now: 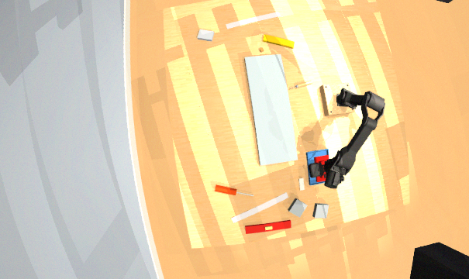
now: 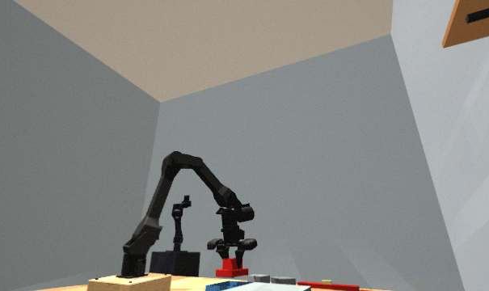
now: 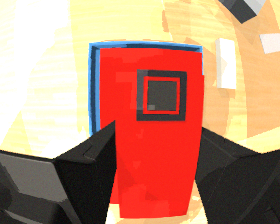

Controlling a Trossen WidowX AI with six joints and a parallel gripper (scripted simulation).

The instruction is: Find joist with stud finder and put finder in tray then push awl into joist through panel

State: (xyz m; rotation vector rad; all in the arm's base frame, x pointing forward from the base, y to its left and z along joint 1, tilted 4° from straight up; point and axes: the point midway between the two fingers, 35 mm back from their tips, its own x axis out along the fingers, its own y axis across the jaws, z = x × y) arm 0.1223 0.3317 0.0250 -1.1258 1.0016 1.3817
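Right now the blue tray is 60 mm below my gripper tip and 10 mm to the right of it. From my gripper tip the other things lie so: white piece: 90 mm ahead, 70 mm to the left, 70 mm below; red stud finder: 20 mm above, 10 mm to the left; red level: 280 mm to the left, 260 mm ahead, 60 mm below.
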